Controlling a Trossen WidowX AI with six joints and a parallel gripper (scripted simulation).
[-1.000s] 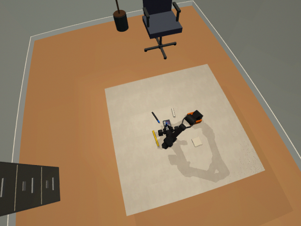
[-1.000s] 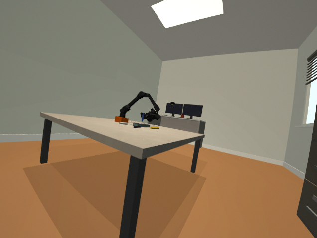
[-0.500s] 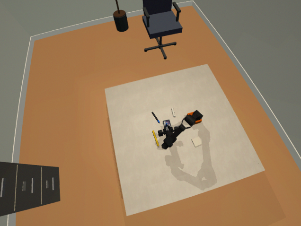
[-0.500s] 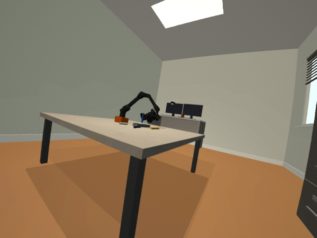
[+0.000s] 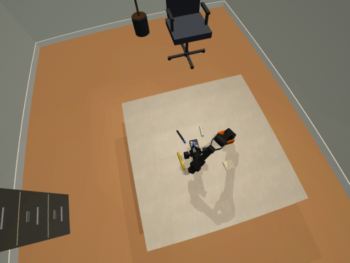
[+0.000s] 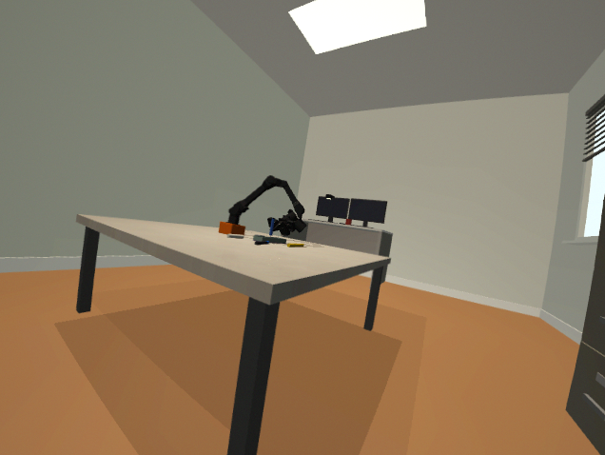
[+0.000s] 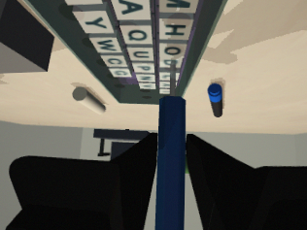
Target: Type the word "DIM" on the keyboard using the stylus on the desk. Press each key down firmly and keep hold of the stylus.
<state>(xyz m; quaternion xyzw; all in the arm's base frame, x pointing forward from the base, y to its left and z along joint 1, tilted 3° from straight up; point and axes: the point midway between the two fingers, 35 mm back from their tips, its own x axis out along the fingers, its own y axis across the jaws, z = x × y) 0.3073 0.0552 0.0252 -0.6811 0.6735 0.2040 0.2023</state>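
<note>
Now: the D key 6 cm below my gripper tip. The rest, counted from my gripper tip: grey block 11 cm behind, 3 cm to the left, 5 cm below; I key 6 cm to the right, 5 cm below; blue stylus 1 cm below.
</note>
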